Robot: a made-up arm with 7 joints. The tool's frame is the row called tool. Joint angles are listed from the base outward. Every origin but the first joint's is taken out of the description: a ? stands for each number. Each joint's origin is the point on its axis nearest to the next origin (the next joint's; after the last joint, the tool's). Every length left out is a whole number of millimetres.
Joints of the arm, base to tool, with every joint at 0 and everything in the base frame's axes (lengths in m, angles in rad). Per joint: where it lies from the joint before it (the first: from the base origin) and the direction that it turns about. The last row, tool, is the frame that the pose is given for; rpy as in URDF.
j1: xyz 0 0 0.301 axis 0 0 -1
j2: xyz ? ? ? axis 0 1 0
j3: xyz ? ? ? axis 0 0 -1
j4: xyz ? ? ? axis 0 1 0
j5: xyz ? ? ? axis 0 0 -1
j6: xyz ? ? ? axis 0 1 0
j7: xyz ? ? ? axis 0 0 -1
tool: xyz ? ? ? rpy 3.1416 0 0
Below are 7 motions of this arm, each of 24 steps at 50 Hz.
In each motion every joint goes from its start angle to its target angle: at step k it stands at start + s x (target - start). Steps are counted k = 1, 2, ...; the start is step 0. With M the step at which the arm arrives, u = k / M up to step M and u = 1 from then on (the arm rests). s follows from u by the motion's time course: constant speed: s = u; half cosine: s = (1 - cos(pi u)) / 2; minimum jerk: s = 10 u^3 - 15 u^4 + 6 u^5.
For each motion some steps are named. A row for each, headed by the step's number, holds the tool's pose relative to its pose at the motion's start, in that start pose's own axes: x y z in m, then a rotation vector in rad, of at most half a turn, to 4 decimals.
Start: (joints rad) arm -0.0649 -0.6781 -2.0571 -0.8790 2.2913 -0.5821 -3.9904
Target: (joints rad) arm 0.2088 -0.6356 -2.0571 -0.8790 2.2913 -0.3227 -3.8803
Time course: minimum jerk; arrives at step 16
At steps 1, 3, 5, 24:
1: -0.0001 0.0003 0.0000 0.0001 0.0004 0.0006
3: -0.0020 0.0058 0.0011 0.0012 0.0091 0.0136
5: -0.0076 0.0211 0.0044 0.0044 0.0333 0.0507
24: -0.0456 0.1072 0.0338 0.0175 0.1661 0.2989

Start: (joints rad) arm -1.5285 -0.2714 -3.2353 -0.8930 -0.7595 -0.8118 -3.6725
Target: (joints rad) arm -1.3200 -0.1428 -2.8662 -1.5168 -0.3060 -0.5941 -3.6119
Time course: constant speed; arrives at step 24
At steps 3, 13, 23, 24:
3: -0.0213 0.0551 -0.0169 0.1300 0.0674 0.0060
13: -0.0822 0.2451 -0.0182 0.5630 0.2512 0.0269
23: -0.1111 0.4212 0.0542 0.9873 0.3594 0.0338
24: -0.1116 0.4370 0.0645 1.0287 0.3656 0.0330

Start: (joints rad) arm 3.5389 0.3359 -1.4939 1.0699 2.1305 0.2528 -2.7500
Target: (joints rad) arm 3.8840 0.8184 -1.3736 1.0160 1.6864 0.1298 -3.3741
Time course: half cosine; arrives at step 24
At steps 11, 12, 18, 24:
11: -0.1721 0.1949 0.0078 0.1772 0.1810 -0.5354
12: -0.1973 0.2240 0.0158 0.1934 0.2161 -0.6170
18: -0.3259 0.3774 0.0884 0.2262 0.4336 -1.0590
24: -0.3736 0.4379 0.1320 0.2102 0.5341 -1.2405

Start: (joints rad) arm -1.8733 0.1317 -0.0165 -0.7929 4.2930 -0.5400 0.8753
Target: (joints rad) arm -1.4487 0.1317 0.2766 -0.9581 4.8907 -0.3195 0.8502
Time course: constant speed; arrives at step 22
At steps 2, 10, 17, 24:
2: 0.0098 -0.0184 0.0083 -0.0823 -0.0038 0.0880
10: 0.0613 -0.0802 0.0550 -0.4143 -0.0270 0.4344
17: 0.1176 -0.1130 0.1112 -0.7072 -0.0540 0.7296
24: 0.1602 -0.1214 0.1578 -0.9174 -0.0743 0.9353

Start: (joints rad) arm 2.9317 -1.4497 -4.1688 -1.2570 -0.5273 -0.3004 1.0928
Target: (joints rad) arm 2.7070 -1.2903 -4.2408 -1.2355 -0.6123 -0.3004 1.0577
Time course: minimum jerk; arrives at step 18
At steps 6, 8, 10, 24:
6: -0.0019 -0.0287 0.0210 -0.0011 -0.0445 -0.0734
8: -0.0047 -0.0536 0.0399 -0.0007 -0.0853 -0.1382
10: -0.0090 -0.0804 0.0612 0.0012 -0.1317 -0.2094
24: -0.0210 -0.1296 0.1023 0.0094 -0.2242 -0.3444

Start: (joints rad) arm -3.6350 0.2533 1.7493 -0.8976 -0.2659 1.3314 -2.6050
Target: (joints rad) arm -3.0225 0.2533 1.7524 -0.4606 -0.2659 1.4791 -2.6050
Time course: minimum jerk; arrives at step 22
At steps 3, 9, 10, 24:
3: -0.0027 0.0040 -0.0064 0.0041 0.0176 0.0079
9: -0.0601 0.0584 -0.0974 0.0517 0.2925 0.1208
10: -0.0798 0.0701 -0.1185 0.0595 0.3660 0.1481
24: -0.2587 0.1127 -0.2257 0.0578 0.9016 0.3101

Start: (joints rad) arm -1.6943 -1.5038 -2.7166 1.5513 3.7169 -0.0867 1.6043
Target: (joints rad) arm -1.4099 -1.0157 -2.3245 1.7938 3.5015 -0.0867 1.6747
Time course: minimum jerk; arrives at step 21
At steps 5, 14, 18, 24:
5: -0.0368 0.0247 0.0167 0.0158 0.0302 -0.0583
14: -0.2390 0.2856 0.1630 0.1577 0.2395 -0.5584
18: -0.2630 0.3692 0.2063 0.1996 0.2883 -0.7064
24: -0.2650 0.3798 0.2118 0.2048 0.2942 -0.7252

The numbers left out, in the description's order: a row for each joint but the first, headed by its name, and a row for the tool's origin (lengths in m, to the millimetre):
j2: 0 -0.015 0
j3: 0 0 0.585
j4: 0 -0.018 0
j5: 0 0 0.42
j6: 0 0 0
j7: 0 0 0.081
tool: 0 0 0

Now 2 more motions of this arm.
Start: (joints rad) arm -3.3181 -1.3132 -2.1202 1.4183 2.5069 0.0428 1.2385
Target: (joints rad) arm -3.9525 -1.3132 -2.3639 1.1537 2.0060 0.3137 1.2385
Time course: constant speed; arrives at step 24
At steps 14, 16, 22, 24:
14: 0.3013 0.0716 0.2483 -0.0997 -0.5540 -0.1967
16: 0.3333 0.0878 0.2944 -0.0973 -0.6281 -0.2290
22: 0.4088 0.1442 0.4433 -0.0642 -0.8384 -0.3291
24: 0.4266 0.1652 0.4957 -0.0444 -0.9037 -0.3629

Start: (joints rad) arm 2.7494 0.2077 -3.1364 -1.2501 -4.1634 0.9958 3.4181
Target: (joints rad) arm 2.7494 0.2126 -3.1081 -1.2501 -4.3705 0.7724 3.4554
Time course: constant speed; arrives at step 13
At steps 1, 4, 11, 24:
1: 0.0021 -0.0003 0.0004 0.0063 -0.0213 -0.0067
4: 0.0083 -0.0013 0.0019 0.0241 -0.0852 -0.0279
11: 0.0226 -0.0047 0.0066 0.0582 -0.2337 -0.0837
24: 0.0266 -0.0059 0.0083 0.0660 -0.2758 -0.1012

